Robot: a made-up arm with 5 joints.
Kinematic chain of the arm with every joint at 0, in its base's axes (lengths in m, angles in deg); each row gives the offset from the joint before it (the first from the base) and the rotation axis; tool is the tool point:
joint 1: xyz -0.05 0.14 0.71 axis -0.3 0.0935 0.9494
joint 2: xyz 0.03 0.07 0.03 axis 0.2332 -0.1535 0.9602
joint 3: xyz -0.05 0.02 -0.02 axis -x
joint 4: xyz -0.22 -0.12 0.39 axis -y
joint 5: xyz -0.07 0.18 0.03 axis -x
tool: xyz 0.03 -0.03 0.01
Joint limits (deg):
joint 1: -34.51..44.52
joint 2: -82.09..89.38
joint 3: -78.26..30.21
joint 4: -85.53..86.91
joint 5: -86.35..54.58
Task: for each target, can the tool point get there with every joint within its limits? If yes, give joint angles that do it. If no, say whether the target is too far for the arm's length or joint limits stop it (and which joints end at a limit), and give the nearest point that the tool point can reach.
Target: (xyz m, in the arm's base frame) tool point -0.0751 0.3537 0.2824
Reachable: no: joint limits stop it (at a limit: joint 1, joint 2, joint 3, joint 4, joint 5) | nearest point -0.1114 0.6582 0.7630 | short by 0.570 m
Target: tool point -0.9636 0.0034 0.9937
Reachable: no: too far | nearest point -0.5274 0.1321 0.9758 | short by 0.455 m
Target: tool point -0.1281 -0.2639 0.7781
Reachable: yes | joints -7.99 40.00 -68.95 47.88 -7.05
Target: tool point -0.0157 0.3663 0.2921
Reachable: no: joint limits stop it (at a limit: joint 1, joint 2, joint 3, joint 4, joint 5) | nearest point -0.1114 0.6582 0.7630 | short by 0.562 m
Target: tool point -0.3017 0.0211 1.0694
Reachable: yes | joints 20.68 -7.57 -37.14 41.23 -42.86
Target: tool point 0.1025 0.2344 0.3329
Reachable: no: joint limits stop it (at a limit: joint 1, joint 2, joint 3, joint 4) | nearest point 0.3587 0.1790 0.6743 | short by 0.430 m
